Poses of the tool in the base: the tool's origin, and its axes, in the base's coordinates. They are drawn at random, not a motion.
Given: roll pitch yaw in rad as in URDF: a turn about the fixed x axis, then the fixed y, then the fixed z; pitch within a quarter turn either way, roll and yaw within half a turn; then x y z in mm.
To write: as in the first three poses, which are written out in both.
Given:
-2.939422 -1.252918 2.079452 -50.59 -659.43 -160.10
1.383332 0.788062 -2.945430 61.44 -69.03 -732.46
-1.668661 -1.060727 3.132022 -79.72 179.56 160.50
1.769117 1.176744 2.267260 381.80 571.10 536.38
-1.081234 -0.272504 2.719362 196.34 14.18 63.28
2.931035 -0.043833 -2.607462 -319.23 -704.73 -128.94
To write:
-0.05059 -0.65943 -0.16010 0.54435 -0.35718 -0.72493 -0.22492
0.06144 -0.06903 -0.73246 0.17405 -0.35194 0.55716 0.73173
-0.07972 0.17956 0.16050 0.37752 0.33670 -0.64069 0.57760
0.38180 0.57110 0.53638 0.61215 -0.04614 0.73191 0.29573
0.19634 0.01418 0.06328 0.24636 0.00703 -0.52298 0.81594
-0.31923 -0.70473 -0.12894 0.04875 0.26016 -0.95959 -0.09558

